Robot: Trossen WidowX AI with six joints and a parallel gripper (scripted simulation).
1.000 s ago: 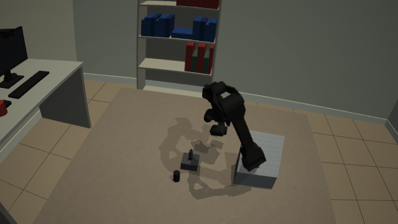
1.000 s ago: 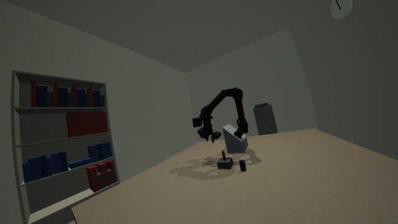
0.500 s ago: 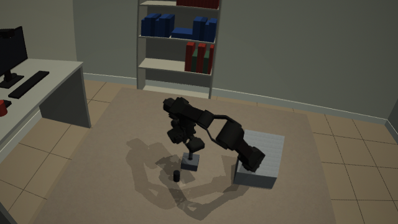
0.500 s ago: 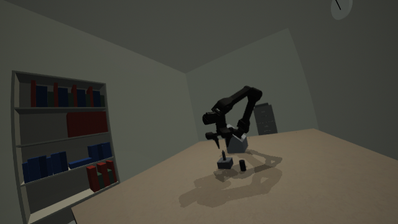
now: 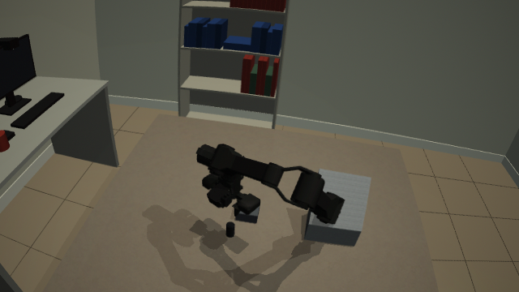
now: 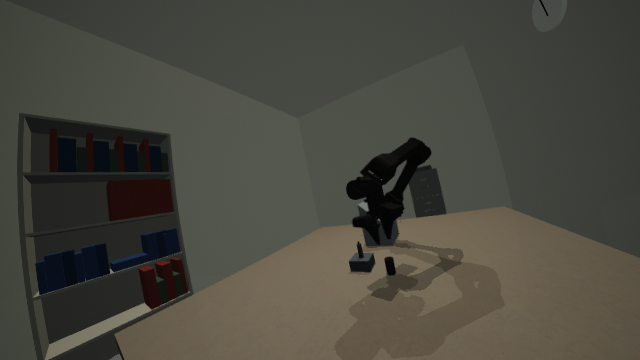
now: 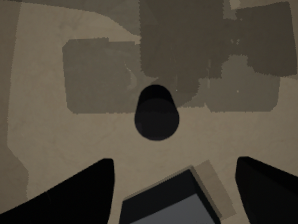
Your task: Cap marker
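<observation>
My gripper tip is 8 cm above the marker cap. Also, from my gripper tip: holder block (10 cm to the right, 9 cm below, 6 cm behind).
</observation>
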